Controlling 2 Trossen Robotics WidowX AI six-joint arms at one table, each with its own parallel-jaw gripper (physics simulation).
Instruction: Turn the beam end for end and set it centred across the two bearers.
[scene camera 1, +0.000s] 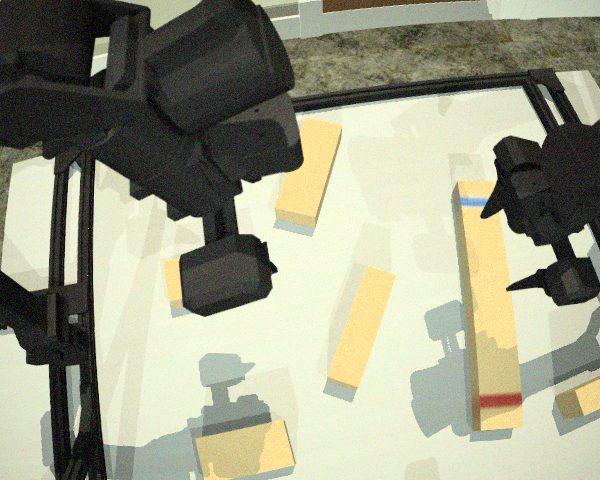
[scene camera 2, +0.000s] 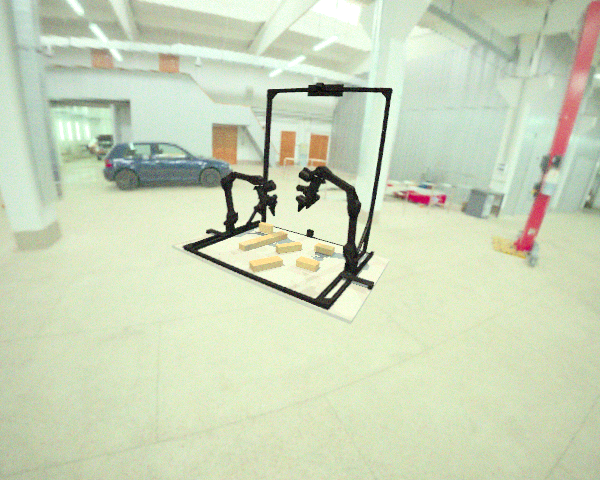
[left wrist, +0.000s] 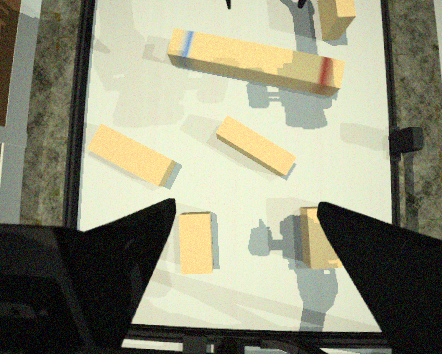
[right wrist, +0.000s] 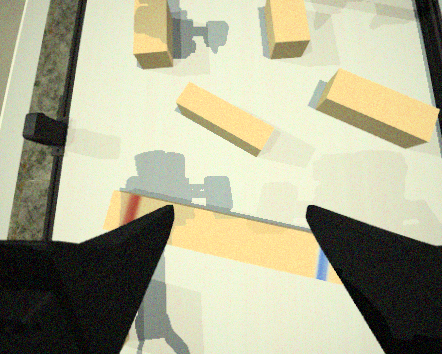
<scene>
My left gripper (scene camera 1: 264, 224) is open, with nothing in its grasp. My right gripper (scene camera 1: 495, 252) is open, holding nothing. Also in view: a beam (scene camera 1: 496, 398).
The beam shows as well in the left wrist view (left wrist: 316, 74) and in the right wrist view (right wrist: 278, 247). My left gripper is seen too in the left wrist view (left wrist: 246, 206). My right gripper also shows in the right wrist view (right wrist: 239, 211).
</scene>
